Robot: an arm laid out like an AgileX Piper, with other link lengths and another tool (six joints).
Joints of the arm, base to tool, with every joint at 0 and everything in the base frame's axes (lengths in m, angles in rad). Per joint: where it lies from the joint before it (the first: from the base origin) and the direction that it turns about. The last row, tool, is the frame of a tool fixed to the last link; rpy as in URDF.
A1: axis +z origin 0 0 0.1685
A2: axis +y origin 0 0 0
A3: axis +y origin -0.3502 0 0.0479
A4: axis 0.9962 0 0.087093 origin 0.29 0 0.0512
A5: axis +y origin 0 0 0
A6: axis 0.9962 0 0.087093 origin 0.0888 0 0.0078
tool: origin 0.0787 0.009 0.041 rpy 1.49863 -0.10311 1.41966
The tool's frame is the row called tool.
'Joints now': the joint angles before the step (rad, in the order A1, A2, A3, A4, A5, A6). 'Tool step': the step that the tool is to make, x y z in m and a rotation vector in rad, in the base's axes. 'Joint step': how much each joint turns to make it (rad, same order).
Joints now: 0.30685 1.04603 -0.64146 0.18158 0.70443 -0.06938
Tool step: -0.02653 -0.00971 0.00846 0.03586 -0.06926 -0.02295
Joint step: 0.00000 -0.13199 0.06591 0.00001 -0.01390 0.02499
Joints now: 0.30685 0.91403 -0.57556 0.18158 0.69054 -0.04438
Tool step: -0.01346 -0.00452 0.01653 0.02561 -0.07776 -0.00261
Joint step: 0.00003 -0.08732 0.01164 -0.00003 -0.00651 0.00193
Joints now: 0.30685 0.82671 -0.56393 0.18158 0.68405 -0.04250
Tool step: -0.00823 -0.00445 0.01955 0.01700 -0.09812 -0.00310
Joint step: -0.00002 -0.07076 0.00002 -0.01284 -0.02837 -0.00003
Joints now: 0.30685 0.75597 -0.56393 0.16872 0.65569 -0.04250
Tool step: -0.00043 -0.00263 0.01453 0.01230 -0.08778 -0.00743
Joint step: -0.00008 -0.03227 0.00192 -0.01313 -0.05768 -0.00116
